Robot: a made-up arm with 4 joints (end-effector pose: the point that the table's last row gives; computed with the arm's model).
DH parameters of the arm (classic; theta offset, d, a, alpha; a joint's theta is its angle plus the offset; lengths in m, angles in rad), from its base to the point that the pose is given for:
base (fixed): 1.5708 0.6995 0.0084 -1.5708
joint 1: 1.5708 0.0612 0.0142 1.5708
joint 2: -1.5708 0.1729 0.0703 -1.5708
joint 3: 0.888 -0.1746 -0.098 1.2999
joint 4: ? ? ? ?
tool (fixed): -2.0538 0.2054 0 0
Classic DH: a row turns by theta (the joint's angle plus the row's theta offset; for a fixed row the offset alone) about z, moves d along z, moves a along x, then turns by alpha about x.
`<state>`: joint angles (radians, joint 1 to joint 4).
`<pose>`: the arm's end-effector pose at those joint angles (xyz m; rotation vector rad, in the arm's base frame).
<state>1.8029 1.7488 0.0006 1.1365</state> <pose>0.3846 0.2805 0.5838 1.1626 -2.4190 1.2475</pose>
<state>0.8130 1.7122 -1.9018 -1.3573</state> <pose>0.0546 -0.4392 0.4826 -1.0449 -0.7351 0.3077</pose>
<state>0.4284 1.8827 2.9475 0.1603</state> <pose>0.0371 0.1047 -0.0107 0.8714 -0.6255 0.8707</pose>
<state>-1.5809 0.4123 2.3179 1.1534</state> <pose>0.3538 -0.2232 1.2836 0.3472 2.7922 -0.1971</pose>
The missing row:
joint 4: 1.5309 -0.6344 0.0401 -0.622
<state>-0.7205 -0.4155 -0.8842 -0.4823</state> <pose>-0.2490 -0.3051 0.5986 -1.1060 -1.2588 -0.9040</pose>
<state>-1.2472 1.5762 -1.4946 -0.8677</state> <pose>0.1226 0.1446 0.3340 0.5846 -0.8199 0.1132</pose>
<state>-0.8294 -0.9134 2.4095 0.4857</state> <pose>-0.0901 0.0579 1.4394 0.9327 2.0395 -1.0602</pose>
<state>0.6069 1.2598 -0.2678 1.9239</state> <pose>0.2626 0.1219 1.0532 -0.4351 2.5242 0.1802</pose>
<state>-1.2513 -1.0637 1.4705 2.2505</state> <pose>-0.5132 0.1429 1.1930 2.3255 0.3574 -0.1667</pose>
